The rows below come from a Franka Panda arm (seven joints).
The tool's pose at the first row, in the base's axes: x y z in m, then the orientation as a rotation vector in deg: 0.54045 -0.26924 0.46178 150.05 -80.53 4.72
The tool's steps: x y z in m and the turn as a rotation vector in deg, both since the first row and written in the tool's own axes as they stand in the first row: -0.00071 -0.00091 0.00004 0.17 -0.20 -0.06; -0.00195 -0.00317 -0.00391 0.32 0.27 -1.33; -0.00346 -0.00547 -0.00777 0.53 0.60 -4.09; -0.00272 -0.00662 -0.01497 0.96 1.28 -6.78; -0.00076 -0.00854 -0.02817 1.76 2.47 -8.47; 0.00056 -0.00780 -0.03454 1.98 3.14 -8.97
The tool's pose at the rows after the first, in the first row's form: 0.54081 -0.26817 0.46154 150.31 -80.57 4.58; 0.54212 -0.26524 0.46499 151.09 -78.78 5.13; 0.54332 -0.26208 0.46832 152.93 -75.05 5.36; 0.54491 -0.26082 0.47536 154.66 -71.33 6.21; 0.54799 -0.25910 0.48837 155.79 -68.88 8.12; 0.54831 -0.25948 0.49490 155.96 -68.05 9.08
